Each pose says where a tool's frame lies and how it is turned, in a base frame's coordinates. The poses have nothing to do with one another.
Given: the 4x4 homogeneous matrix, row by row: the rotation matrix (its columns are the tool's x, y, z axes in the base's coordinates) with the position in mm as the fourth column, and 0 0 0 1 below. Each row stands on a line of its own.
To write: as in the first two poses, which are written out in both.
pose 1, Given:
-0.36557, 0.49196, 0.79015, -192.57
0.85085, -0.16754, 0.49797, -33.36
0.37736, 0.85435, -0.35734, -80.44
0, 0, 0, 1
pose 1, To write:
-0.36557, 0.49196, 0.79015, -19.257
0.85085, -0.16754, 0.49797, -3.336
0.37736, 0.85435, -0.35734, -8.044
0, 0, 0, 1

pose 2, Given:
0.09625, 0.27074, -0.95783, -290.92
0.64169, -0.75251, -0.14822, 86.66
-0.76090, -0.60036, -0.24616, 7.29
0, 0, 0, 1
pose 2, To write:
0.09625, 0.27074, -0.95783, -29.092
0.64169, -0.75251, -0.14822, 8.666
-0.76090, -0.60036, -0.24616, 0.729
0, 0, 0, 1

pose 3, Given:
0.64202, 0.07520, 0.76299, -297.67
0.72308, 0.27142, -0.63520, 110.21
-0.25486, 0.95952, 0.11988, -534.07
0, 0, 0, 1
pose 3, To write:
0.64202, 0.07520, 0.76299, -29.767
0.72308, 0.27142, -0.63520, 11.021
-0.25486, 0.95952, 0.11988, -53.407
0, 0, 0, 1

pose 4, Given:
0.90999, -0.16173, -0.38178, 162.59
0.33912, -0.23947, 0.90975, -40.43
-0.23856, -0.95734, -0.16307, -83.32
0, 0, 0, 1
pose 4, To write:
0.90999, -0.16173, -0.38178, 16.259
0.33912, -0.23947, 0.90975, -4.043
-0.23856, -0.95734, -0.16307, -8.332
0, 0, 0, 1

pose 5, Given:
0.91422, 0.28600, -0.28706, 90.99
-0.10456, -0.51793, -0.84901, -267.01
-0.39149, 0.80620, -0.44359, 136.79
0, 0, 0, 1
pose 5, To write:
0.91422, 0.28600, -0.28706, 9.099
-0.10456, -0.51793, -0.84901, -26.701
-0.39149, 0.80620, -0.44359, 13.679
0, 0, 0, 1

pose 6, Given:
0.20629, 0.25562, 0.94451, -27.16
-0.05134, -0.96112, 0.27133, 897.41
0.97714, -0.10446, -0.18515, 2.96
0, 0, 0, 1
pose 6, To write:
0.20629, 0.25562, 0.94451, -2.716
-0.05134, -0.96112, 0.27133, 89.741
0.97714, -0.10446, -0.18515, 0.296
0, 0, 0, 1

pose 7, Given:
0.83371, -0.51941, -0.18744, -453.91
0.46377, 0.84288, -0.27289, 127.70
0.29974, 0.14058, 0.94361, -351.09
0, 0, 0, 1
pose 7, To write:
0.83371, -0.51941, -0.18744, -45.391
0.46377, 0.84288, -0.27289, 12.770
0.29974, 0.14058, 0.94361, -35.109
0, 0, 0, 1

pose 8, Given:
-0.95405, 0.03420, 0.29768, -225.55
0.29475, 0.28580, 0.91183, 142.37
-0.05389, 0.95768, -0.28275, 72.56
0, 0, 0, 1
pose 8, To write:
-0.95405, 0.03420, 0.29768, -22.555
0.29475, 0.28580, 0.91183, 14.237
-0.05389, 0.95768, -0.28275, 7.256
0, 0, 0, 1

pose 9, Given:
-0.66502, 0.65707, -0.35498, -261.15
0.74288, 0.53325, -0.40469, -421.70
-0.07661, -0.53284, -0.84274, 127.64
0, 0, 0, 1
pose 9, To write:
-0.66502, 0.65707, -0.35498, -26.115
0.74288, 0.53325, -0.40469, -42.170
-0.07661, -0.53284, -0.84274, 12.764
0, 0, 0, 1

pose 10, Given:
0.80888, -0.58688, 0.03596, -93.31
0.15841, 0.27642, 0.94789, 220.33
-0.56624, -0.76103, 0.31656, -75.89
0, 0, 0, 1
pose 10, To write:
0.80888, -0.58688, 0.03596, -9.331
0.15841, 0.27642, 0.94789, 22.033
-0.56624, -0.76103, 0.31656, -7.589
0, 0, 0, 1

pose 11, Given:
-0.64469, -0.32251, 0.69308, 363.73
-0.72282, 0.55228, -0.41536, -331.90
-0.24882, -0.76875, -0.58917, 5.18
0, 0, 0, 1
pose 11, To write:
-0.64469, -0.32251, 0.69308, 36.373
-0.72282, 0.55228, -0.41536, -33.190
-0.24882, -0.76875, -0.58917, 0.518
0, 0, 0, 1

